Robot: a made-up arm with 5 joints. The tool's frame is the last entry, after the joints. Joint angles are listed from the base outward.
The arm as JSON. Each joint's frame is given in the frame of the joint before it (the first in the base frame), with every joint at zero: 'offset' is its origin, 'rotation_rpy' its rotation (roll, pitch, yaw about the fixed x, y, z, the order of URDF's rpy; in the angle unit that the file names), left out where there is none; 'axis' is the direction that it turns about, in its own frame. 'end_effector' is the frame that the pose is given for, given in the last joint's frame.
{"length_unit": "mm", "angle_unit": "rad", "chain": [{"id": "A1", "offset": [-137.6, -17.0, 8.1], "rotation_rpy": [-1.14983, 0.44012, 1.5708], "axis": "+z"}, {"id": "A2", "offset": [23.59, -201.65, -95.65], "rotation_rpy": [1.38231, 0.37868, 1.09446], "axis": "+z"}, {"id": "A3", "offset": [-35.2, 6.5, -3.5], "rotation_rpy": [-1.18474, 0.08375, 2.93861], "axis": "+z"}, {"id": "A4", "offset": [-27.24, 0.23, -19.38], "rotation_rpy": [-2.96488, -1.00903, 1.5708], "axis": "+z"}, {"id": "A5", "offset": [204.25, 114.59, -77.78], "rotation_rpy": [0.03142, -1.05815, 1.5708], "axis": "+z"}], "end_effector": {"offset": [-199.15, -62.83, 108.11], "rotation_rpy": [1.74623, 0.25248, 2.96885]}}
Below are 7 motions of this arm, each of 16 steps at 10 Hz.
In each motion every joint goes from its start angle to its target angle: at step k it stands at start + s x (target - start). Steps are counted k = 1, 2, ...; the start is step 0. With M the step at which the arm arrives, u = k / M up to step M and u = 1 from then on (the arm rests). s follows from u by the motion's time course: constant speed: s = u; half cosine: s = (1 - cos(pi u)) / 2; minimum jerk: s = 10 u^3 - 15 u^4 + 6 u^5.
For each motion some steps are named. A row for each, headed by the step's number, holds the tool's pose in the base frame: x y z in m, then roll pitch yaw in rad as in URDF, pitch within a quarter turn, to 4 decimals.
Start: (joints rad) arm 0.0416 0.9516 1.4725 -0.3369 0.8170
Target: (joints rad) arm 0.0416 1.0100 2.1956 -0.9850 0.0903
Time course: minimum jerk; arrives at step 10
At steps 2, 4, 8, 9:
2: 0.2084 0.3577 -0.0865 0.5542 0.1112 0.5158
4: 0.2437 0.3957 0.0201 0.8998 -0.0983 0.3356
8: 0.3518 0.2721 0.2386 1.7734 -0.1469 -0.4751
9: 0.3573 0.2523 0.2483 1.8317 -0.1173 -0.5438

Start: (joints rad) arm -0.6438 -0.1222 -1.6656 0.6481 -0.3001
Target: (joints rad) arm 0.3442 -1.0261 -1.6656 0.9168 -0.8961
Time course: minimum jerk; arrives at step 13
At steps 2, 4, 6, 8, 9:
2: 0.2438 -0.0088 0.3133 3.0762 0.7077 0.0713
4: 0.2296 0.0405 0.3070 2.8341 0.6775 -0.1194
6: 0.1981 0.1216 0.2803 2.4954 0.5227 -0.3717
8: 0.1545 0.1960 0.2308 2.2664 0.2673 -0.5034
9: 0.1340 0.2208 0.2050 2.2041 0.1498 -0.5215

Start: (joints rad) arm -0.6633 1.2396 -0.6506 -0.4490 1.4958
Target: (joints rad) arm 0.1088 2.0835 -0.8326 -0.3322 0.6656
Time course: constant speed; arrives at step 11
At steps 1, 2, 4, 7, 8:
1: 0.2413 -0.0102 -0.1858 -1.0378 0.7445 0.8316
2: 0.2146 0.0106 -0.2030 -0.9419 0.7984 1.0040
4: 0.1498 0.0400 -0.2342 -0.6651 0.8721 1.3967
7: 0.0341 0.0545 -0.2613 -0.1320 0.8319 2.0120
8: -0.0064 0.0529 -0.2627 0.0329 0.7748 2.1794

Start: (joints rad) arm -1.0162 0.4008 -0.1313 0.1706 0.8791
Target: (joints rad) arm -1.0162 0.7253 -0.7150 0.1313 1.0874
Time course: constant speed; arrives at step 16
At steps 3, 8, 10, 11, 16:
3: 0.3679 -0.2923 0.1501 -0.9842 -0.4602 0.1205
8: 0.3765 -0.2833 0.1439 -1.1289 -0.3636 0.1822
10: 0.3800 -0.2791 0.1428 -1.1861 -0.3285 0.2046
11: 0.3818 -0.2767 0.1425 -1.2146 -0.3118 0.2154
16: 0.3907 -0.2630 0.1438 -1.3570 -0.2368 0.2669

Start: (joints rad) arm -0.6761 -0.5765 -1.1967 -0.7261 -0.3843
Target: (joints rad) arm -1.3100 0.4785 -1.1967 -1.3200 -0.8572
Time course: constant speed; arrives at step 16
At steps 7, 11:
7: 0.2180 -0.0959 0.0475 -0.9234 -0.2666 1.4435
11: 0.1548 -0.0487 0.0293 -0.7007 -0.6409 1.6361

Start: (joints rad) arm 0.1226 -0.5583 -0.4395 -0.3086 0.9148
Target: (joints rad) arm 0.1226 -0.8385 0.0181 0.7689 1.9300
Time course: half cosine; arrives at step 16
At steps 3, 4, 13, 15, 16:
3: 0.3248 0.1153 0.3886 -2.3788 -0.3918 0.7665
4: 0.2999 0.1092 0.4163 -2.4250 -0.5009 0.7725
13: -0.0902 -0.0751 0.4589 0.9426 -1.1397 -2.7445
15: -0.1187 -0.0961 0.4317 0.8534 -0.9974 -2.6454
16: -0.1221 -0.0988 0.4279 0.8449 -0.9789 -2.6354

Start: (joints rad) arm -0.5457 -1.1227 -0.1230 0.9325 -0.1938
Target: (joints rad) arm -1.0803 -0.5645 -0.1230 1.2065 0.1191
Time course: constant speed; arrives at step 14
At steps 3, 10, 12, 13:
3: -0.1198 -0.0707 0.4466 2.9497 -0.7194 0.9386
10: -0.1432 -0.2190 0.4378 -3.0113 -1.0275 0.6570
12: -0.1519 -0.2609 0.4258 -2.8582 -1.1023 0.5112
13: -0.1565 -0.2815 0.4183 -2.7645 -1.1352 0.4206

